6 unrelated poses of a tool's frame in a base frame.
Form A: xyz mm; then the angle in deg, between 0 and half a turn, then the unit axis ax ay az.
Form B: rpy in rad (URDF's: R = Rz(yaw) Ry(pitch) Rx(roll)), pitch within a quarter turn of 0, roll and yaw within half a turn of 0; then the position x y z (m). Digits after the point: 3 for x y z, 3 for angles.
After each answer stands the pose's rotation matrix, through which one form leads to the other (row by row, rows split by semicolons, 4 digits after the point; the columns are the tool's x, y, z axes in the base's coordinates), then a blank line. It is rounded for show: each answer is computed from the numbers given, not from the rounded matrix.
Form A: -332 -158 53 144.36 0.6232 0.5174 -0.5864
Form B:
-2.363 1.302 1.992 -0.332 -0.158 0.053
-0.1086 0.9262 -0.3610; 0.2428 -0.3274 -0.9131; -0.9640 -0.1869 -0.1893

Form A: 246 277 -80 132.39 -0.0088 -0.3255 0.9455
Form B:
-0.565 -0.228 2.335 0.246 0.277 -0.080
-0.6740 -0.6935 -0.2543; 0.7031 -0.4968 -0.5087; 0.2265 -0.5217 0.8225

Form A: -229 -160 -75 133.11 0.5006 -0.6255 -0.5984
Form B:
1.652 0.048 -1.836 -0.229 -0.160 -0.075
-0.2615 -0.0903 -0.9610; -0.9640 -0.0247 0.2647; -0.0477 0.9956 -0.0806

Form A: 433 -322 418 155.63 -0.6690 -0.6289 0.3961
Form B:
-2.253 0.249 1.628 0.433 -0.322 0.418
-0.0556 0.6406 -0.7659; 0.9674 -0.1551 -0.2000; -0.2469 -0.7521 -0.6111

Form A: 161 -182 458 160.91 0.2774 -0.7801 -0.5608
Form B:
1.911 0.047 -2.492 0.161 -0.182 0.458
-0.7953 -0.2375 -0.5577; -0.6043 0.2386 0.7602; -0.0474 0.9416 -0.3333

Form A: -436 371 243 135.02 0.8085 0.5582 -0.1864
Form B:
2.595 0.710 1.002 -0.436 0.371 0.243
0.4087 0.9023 0.1373; 0.6388 -0.1754 -0.7491; -0.6519 0.3938 -0.6480

